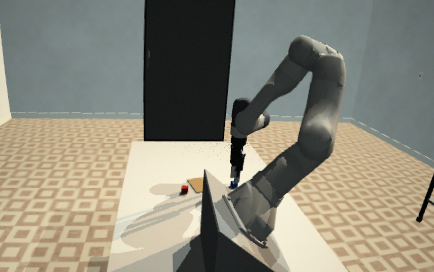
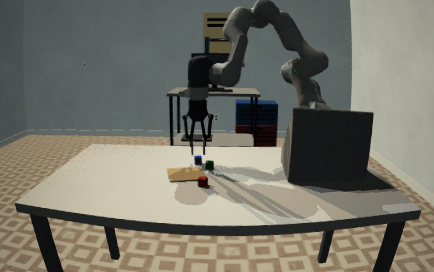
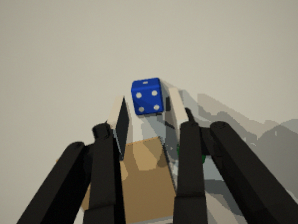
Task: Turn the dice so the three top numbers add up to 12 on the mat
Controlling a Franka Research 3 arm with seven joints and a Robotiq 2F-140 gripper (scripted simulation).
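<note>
My gripper is now 60 mm above the blue die. Also, from my hand: red die (250 mm to the left, 60 mm below, 30 mm behind); green die (70 mm to the left, 60 mm below, 50 mm behind); tan mat (140 mm to the left, 70 mm below, 40 mm ahead).
</note>
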